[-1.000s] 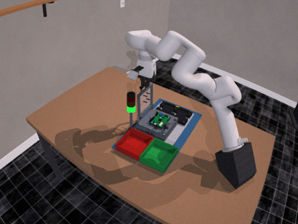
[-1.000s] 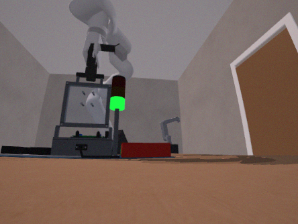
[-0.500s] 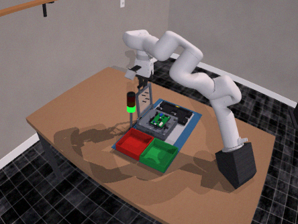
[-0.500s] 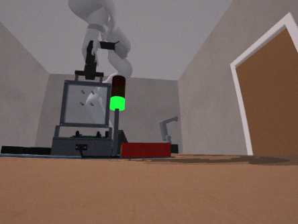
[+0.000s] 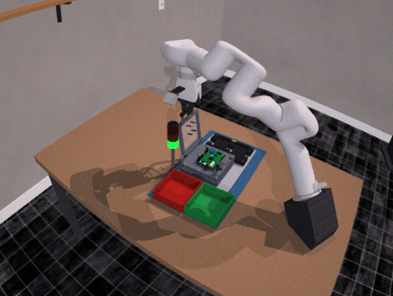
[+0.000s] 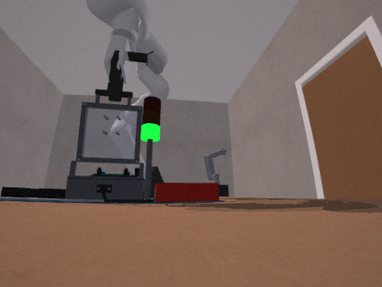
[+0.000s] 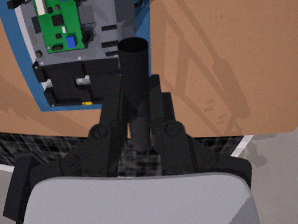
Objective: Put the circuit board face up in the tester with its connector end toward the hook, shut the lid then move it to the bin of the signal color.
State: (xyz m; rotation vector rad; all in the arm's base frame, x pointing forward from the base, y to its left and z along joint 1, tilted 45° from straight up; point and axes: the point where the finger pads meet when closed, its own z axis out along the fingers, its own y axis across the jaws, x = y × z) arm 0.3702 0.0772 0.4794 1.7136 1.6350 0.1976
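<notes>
Now: the green circuit board 200 mm below my hand, 130 mm behind it and 30 mm to the left of it. Round my hand: tester lid: 90 mm below, 20 mm behind; then black latch block: 190 mm below, 180 mm behind, 100 mm to the left; then tester plate: 210 mm below, 120 mm behind, 30 mm to the left.
</notes>
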